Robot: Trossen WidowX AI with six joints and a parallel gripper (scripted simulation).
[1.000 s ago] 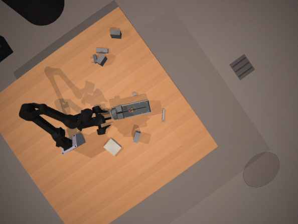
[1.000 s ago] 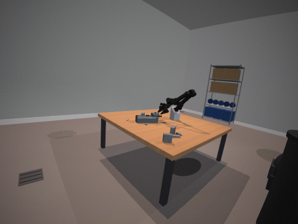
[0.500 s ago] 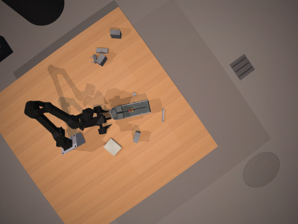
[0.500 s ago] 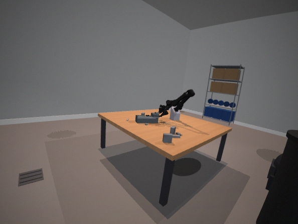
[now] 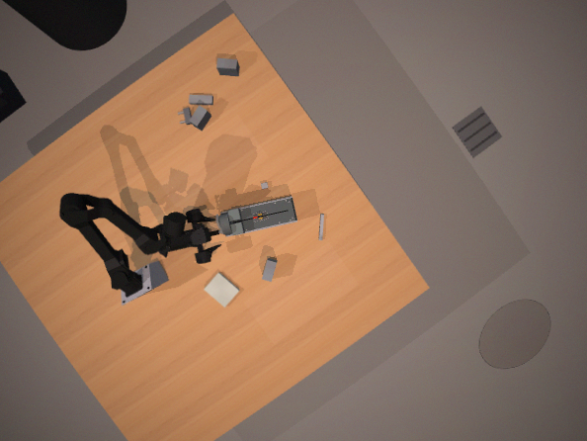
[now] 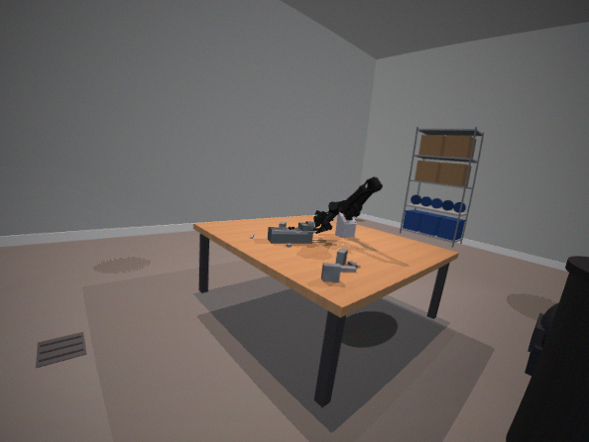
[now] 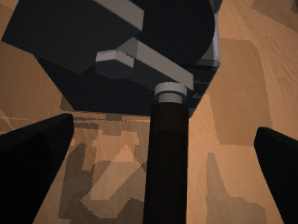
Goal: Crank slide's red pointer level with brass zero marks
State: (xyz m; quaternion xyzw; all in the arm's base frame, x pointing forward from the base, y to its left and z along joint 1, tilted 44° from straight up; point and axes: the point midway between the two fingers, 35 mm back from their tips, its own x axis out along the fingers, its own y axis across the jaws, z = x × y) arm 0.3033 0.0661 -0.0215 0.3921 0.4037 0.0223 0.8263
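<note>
Right now my gripper tip is 20 mm past the dark crank handle, 10 mm to the right of it and 10 mm below it. The rest, counted from my gripper tip: red pointer (150 mm ahead, 20 mm to the right, 30 mm above); white square plate (100 mm behind, 190 mm to the right, 40 mm below); small grey cube (230 mm ahead, 70 mm to the left, 50 mm below).
</note>
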